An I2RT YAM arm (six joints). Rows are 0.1 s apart.
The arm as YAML. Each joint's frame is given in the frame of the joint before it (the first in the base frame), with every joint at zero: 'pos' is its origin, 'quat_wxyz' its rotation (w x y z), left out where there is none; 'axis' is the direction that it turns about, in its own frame. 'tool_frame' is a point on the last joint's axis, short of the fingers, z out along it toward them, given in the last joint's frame.
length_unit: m
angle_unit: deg
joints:
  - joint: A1
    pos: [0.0, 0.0, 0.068]
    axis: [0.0, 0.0, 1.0]
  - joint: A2
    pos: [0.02, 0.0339, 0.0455]
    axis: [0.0, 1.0, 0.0]
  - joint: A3
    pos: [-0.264, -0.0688, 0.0]
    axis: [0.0, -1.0, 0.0]
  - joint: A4
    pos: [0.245, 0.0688, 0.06]
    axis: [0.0, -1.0, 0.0]
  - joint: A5
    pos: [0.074, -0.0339, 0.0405]
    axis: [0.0, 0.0, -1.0]
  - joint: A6
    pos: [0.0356, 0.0, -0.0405]
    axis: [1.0, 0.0, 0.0]
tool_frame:
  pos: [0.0, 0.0, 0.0]
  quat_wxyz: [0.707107, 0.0, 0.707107, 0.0]
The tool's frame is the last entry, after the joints.
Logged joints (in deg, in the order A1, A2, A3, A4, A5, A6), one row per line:
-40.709 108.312 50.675 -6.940 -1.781 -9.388
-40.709 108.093 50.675 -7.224 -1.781 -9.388
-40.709 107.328 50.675 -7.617 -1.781 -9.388
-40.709 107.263 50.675 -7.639 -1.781 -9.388
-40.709 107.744 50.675 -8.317 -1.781 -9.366
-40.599 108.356 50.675 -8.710 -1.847 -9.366
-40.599 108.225 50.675 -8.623 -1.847 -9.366
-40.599 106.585 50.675 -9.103 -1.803 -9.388
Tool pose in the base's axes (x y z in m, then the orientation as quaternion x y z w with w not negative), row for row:
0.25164 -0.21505 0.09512 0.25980 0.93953 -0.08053 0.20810
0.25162 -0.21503 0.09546 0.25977 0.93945 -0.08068 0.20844
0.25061 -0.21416 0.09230 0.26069 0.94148 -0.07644 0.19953
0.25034 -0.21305 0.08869 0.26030 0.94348 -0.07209 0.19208
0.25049 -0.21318 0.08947 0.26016 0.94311 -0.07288 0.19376
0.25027 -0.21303 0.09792 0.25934 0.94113 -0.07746 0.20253
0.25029 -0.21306 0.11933 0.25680 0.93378 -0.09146 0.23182
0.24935 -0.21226 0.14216 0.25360 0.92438 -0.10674 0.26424
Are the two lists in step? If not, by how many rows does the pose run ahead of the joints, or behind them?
The pose runs 2 rows ahead of the joints: the pose in row i belongs to the joints in row i + 2.
